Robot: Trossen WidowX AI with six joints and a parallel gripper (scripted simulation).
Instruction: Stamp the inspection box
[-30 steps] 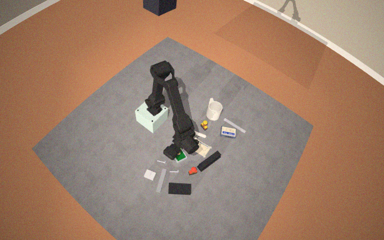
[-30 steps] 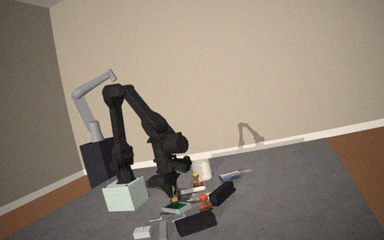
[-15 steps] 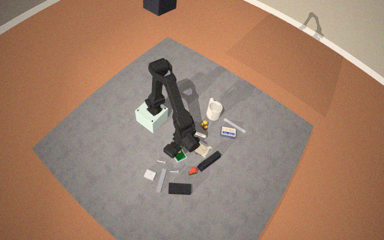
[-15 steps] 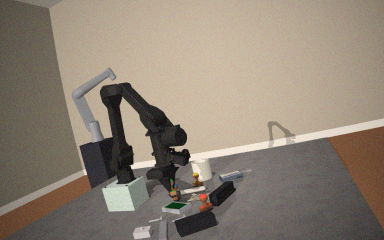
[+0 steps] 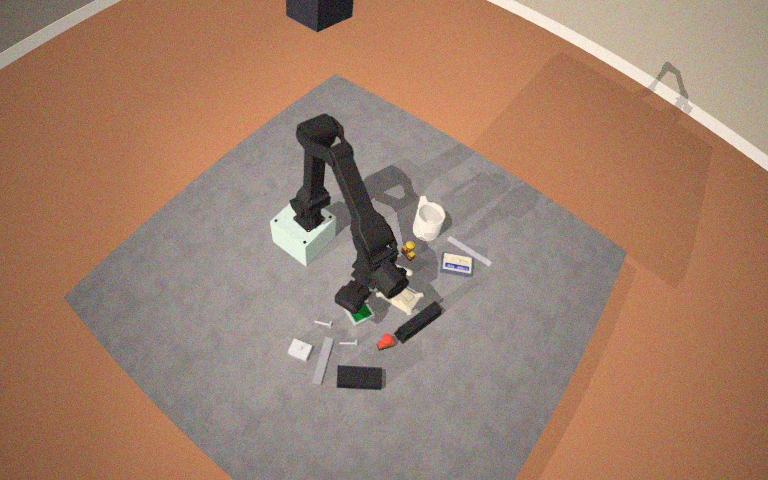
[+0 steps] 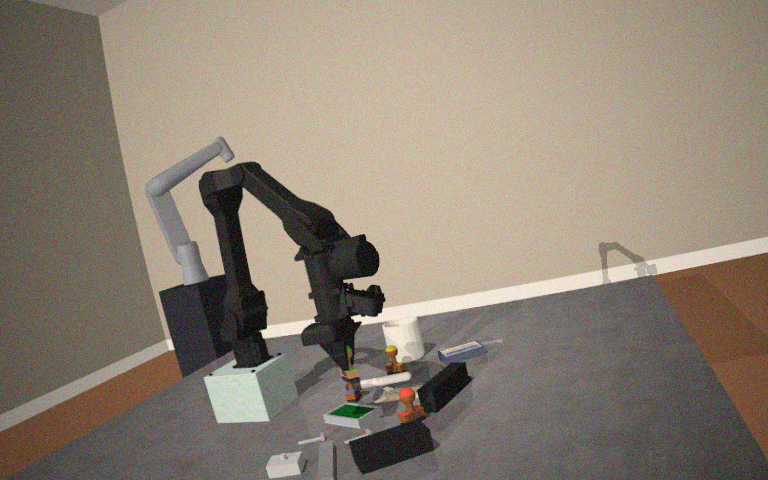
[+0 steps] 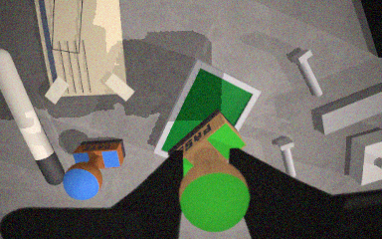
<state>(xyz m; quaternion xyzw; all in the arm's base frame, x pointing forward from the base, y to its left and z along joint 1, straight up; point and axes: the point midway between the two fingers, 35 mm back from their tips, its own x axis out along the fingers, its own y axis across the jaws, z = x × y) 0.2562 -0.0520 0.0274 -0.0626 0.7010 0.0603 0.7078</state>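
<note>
Now: the cream card 5 cm ahead of my gripper tip, 10 cm to the left of it and 10 cm below it. Also, from my gripper tip: green-knobbed stamp: right at my gripper tip; ink pad: 1 cm behind, 1 cm to the right, 9 cm below; blue-knobbed stamp: 6 cm behind, 8 cm to the left, 7 cm below.
</note>
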